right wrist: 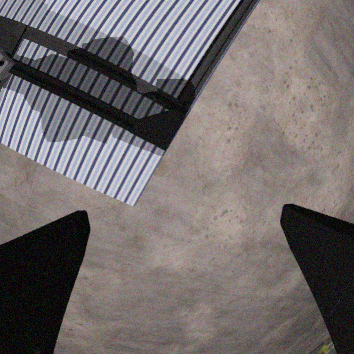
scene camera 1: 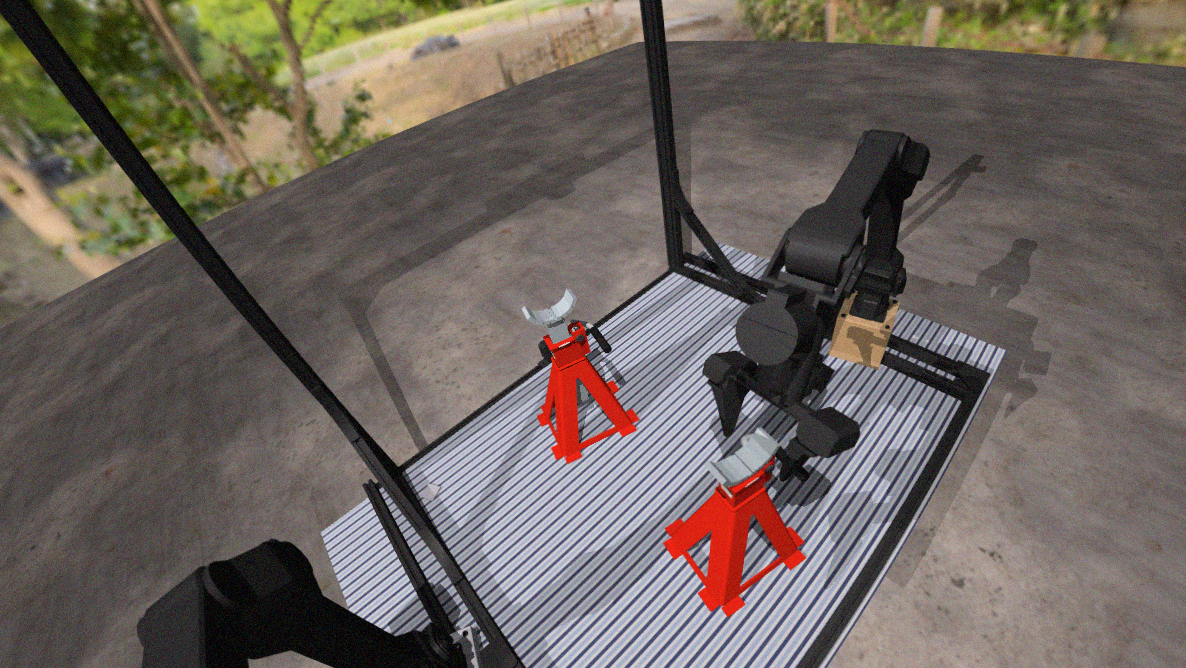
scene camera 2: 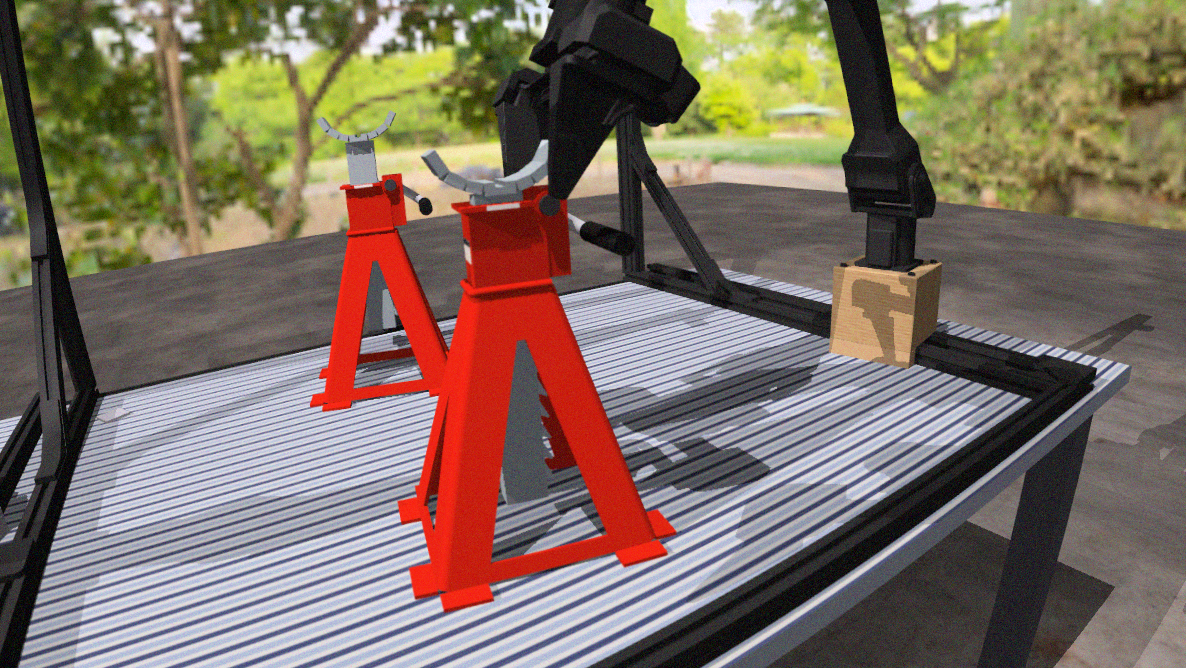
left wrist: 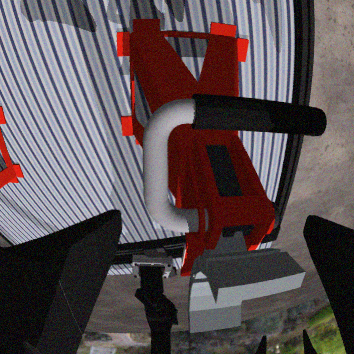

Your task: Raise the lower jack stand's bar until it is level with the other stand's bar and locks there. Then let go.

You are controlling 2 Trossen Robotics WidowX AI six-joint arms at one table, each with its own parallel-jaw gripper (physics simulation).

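Frame: origin at the left arm's base, x ahead, y left, z up, level; metres.
Seen in the pictures: left gripper, between the fingertips: (scene camera 1: 753,456) (scene camera 2: 532,202) (left wrist: 218,224); right gripper, between the fingertips: (right wrist: 187,219) (left wrist: 283,332); left arm's base, origin of its link: (scene camera 1: 869,309) (scene camera 2: 889,264); right arm's base, origin of its link: (left wrist: 150,270).
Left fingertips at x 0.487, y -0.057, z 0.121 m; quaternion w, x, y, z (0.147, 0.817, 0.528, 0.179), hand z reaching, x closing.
Note:
Offsets run from my left fingertips to a thing's top centre. "pt": to the spot under its first point. Level surfaces: height alone.
The lower jack stand (scene camera 1: 726,551) (scene camera 2: 507,248) (left wrist: 215,175) is red and stands upright, its grey bar {pt dz -0.162, dx +0.027, dy +0.003 m} (scene camera 2: 524,448) raised a short way and topped by a curved saddle {pt dz +0.017, dx +0.018, dy -0.004 m} (scene camera 1: 745,459) (scene camera 2: 489,184) (left wrist: 245,280). Its crank handle {pt dz -0.021, dx -0.019, dy +0.044 m} (scene camera 2: 604,235) (left wrist: 260,115) sticks out at the side. The other jack stand (scene camera 1: 566,414) (scene camera 2: 373,207) stands farther back, with more of its bar {pt dz +0.024, dx -0.059, dy -0.354 m} (scene camera 2: 362,165) showing above the collar. My left gripper (scene camera 1: 761,453) (left wrist: 218,224) is open and empty at the lower stand's head, a finger on each side in the left wrist view. My right gripper (right wrist: 187,219) is open and empty.
A wooden block (scene camera 1: 861,336) (scene camera 2: 875,319) sits at the right under black arm parts. A black frame (scene camera 1: 665,165) (scene camera 2: 987,356) runs along the striped table {dz -0.226 m} (scene camera 1: 531,531) (scene camera 2: 248,531) and rises at its sides. The right wrist view shows a table corner and the floor.

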